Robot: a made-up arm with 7 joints. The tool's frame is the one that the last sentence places.
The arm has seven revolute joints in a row. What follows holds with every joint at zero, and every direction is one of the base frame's. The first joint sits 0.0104 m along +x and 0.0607 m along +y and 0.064 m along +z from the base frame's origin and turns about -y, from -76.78 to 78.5 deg. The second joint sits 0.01 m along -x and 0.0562 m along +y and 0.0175 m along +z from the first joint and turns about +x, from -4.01 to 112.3 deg. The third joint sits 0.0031 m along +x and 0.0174 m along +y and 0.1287 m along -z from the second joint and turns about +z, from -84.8 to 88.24 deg. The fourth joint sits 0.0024 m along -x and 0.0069 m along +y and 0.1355 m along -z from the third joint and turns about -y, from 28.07 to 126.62 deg. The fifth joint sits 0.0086 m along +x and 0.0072 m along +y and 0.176 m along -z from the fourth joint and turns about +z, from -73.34 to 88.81 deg. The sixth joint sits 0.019 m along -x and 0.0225 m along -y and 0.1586 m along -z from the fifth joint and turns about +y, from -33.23 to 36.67 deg. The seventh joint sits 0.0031 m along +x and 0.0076 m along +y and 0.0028 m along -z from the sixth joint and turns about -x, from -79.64 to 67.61 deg. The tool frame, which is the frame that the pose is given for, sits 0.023 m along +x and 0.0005 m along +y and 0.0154 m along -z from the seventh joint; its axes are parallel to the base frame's.
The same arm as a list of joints. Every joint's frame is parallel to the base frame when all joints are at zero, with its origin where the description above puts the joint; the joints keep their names.
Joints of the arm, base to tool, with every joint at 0 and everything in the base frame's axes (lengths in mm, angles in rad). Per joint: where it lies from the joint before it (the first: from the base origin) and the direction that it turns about. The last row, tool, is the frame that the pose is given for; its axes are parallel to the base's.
joint 1: axis -y origin 10.4 60.7 64.0
joint 2: axis +x origin -10.0 56.2 17.5
joint 3: axis +z origin 3.1 17.4 -128.7
joint 4: axis -y origin -2.4 6.9 -135.5
joint 5: axis +z origin 8.6 7.2 -176.0
joint 6: axis +y origin -19.0 -22.5 -158.6
joint 7: axis -x origin 3.1 7.6 -2.8
tool: origin 23.0 0.5 -15.4
Joint limits (rad, base to tool): -1.3401..1.3701 -0.0700..1.9600 -1.4800..1.5401 0.4899..2.2099 -1.2800..1.5500 -0.5800..0.6400 -1.3900..1.1800

